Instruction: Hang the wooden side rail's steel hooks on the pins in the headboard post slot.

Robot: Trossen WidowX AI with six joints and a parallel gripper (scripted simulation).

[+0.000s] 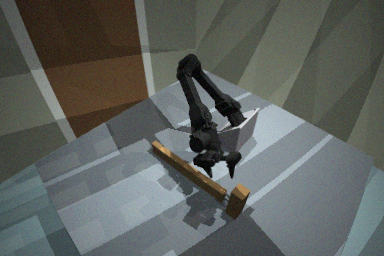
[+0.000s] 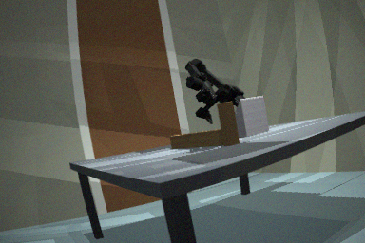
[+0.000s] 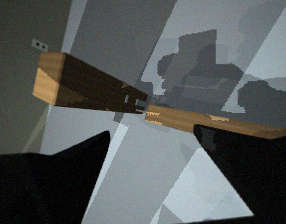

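The headboard post is 20 mm ahead of my gripper tip, 100 mm to the left of it and 40 mm below it.
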